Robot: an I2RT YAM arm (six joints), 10 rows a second.
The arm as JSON. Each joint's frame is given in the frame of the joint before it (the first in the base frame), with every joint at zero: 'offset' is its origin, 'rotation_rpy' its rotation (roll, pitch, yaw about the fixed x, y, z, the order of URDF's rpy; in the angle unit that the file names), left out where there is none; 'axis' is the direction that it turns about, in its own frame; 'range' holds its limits. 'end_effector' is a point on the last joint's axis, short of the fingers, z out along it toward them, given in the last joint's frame.
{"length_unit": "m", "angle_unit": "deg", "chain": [
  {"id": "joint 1", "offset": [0.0, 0.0, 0.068], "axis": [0.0, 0.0, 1.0], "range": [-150.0, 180.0]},
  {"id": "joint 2", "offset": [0.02, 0.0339, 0.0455], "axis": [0.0, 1.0, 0.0], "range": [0.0, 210.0]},
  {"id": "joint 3", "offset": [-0.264, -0.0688, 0.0], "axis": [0.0, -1.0, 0.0], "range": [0.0, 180.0]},
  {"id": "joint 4", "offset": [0.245, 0.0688, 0.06], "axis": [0.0, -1.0, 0.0], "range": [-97.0, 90.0]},
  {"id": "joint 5", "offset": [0.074, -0.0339, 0.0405], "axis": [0.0, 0.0, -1.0], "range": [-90.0, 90.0]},
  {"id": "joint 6", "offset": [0.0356, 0.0, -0.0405], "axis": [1.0, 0.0, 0.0], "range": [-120.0, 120.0]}
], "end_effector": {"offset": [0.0, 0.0, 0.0], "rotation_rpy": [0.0, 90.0, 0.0]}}
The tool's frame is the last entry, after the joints.
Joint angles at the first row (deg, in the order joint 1, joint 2, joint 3, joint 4, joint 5, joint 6):
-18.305, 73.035, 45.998, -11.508, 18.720, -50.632
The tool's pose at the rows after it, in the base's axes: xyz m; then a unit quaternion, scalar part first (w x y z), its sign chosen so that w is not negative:
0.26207, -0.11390, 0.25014, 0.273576, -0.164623, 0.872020, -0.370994
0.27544, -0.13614, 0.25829, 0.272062, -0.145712, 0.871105, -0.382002
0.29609, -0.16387, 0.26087, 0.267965, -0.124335, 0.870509, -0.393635
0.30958, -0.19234, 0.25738, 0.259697, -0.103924, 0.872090, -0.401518
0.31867, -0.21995, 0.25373, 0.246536, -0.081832, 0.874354, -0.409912
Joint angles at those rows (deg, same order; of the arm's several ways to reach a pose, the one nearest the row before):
-21.344, 75.287, 49.254, -11.047, 17.496, -51.484
-24.358, 79.658, 54.085, -10.283, 17.017, -52.095
-27.200, 86.367, 60.162, -8.645, 16.994, -52.380
-30.239, 92.159, 64.947, -7.311, 16.753, -52.686
-33.059, 97.231, 69.626, -6.984, 17.169, -52.817

